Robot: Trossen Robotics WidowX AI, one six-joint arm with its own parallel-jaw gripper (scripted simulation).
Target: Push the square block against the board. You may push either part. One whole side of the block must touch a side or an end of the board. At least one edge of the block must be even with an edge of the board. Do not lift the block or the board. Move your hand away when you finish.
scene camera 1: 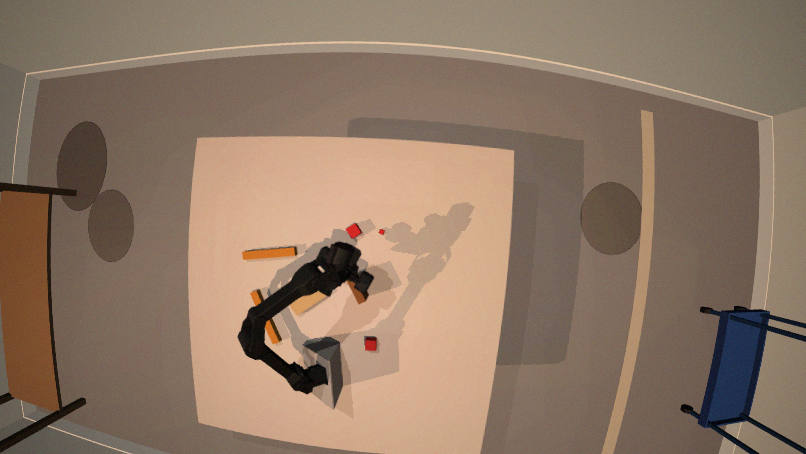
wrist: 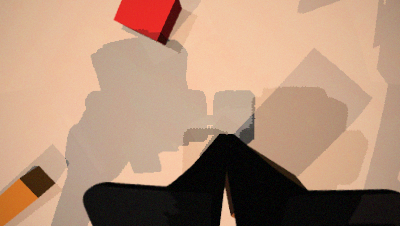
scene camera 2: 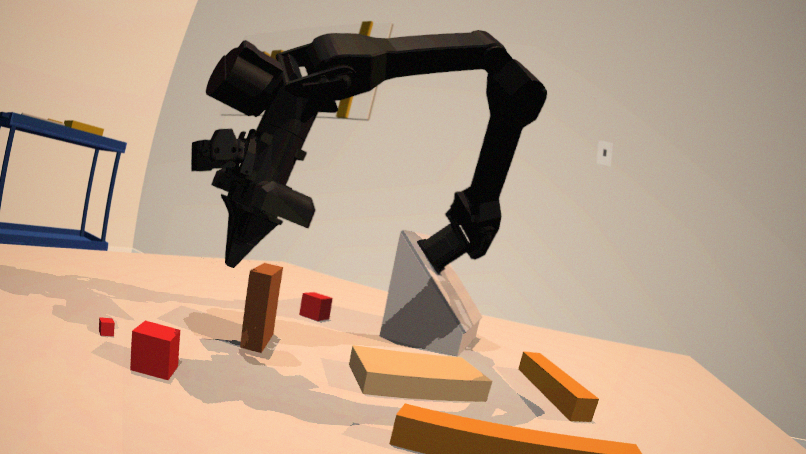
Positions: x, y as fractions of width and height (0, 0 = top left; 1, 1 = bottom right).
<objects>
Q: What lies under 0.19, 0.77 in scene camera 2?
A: A red cube.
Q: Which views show my gripper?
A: Scene camera 1, the wrist view and scene camera 2: all of them.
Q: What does my gripper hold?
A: Nothing.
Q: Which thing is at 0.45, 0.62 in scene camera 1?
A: My gripper.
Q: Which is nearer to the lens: the red cube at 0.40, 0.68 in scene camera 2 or the long orange board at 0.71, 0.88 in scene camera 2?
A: The long orange board.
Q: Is my gripper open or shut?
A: Shut.
</objects>
